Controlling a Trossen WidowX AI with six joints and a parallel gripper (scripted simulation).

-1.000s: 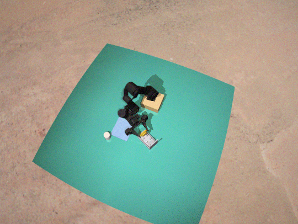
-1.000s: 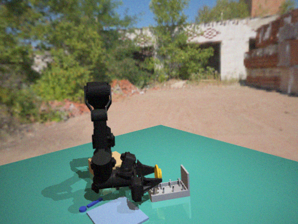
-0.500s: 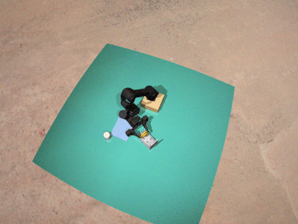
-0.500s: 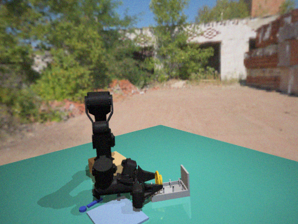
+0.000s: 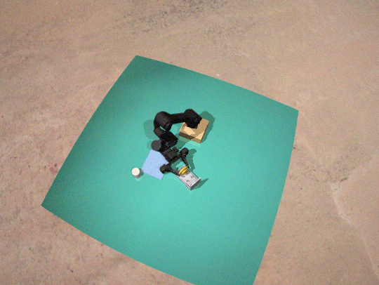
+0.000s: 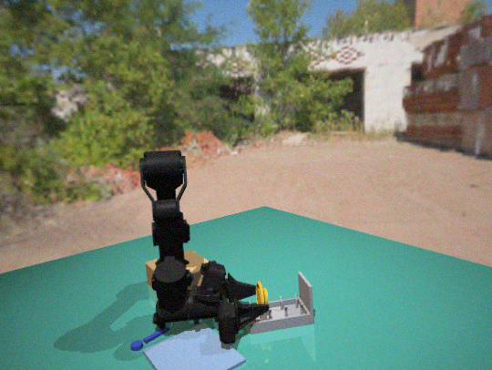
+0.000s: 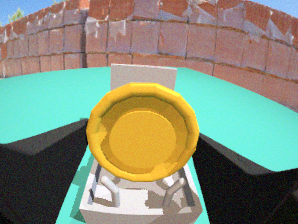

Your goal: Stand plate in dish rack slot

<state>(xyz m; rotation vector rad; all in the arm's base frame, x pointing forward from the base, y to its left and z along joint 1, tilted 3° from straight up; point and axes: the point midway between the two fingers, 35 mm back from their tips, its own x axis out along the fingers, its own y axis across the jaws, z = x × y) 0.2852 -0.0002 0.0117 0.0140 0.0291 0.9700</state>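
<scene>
Now: the yellow plate 1 cm to the right of my gripper tip. From my gripper tip the other things lie so: grey dish rack (3 cm below, 2 cm to the left, 1 cm ahead); then cup (26 cm to the right, 7 cm ahead, 3 cm below); then blue spoon (20 cm to the right, 13 cm behind, 5 cm below).
</scene>
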